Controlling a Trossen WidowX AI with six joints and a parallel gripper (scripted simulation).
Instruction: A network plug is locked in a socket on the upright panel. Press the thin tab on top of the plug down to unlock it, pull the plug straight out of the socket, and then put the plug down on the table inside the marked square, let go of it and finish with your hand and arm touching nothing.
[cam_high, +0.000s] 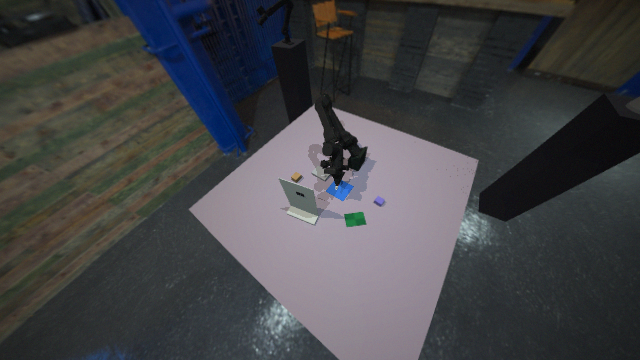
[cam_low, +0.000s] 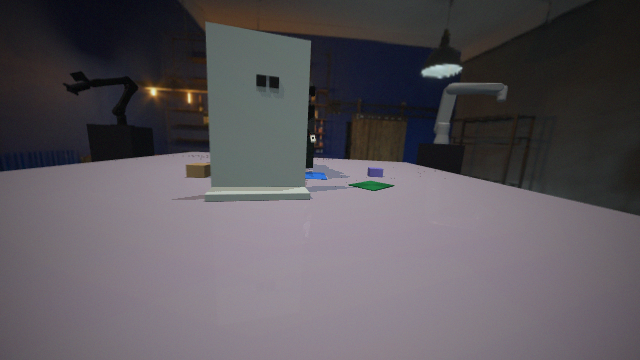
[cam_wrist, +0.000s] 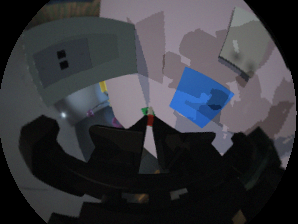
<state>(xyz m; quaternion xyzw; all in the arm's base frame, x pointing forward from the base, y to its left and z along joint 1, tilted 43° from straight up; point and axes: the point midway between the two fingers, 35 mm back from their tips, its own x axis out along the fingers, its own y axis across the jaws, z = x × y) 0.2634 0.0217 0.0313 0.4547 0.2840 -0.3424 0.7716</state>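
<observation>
The blue square is 60 mm behind my gripper tip, 10 mm to the right of it and 120 mm below it. Also, from my gripper tip: pale grey block: 100 mm behind, 160 mm to the right, 110 mm below; grey upright panel: 170 mm ahead, 110 mm to the right, 10 mm above.
</observation>
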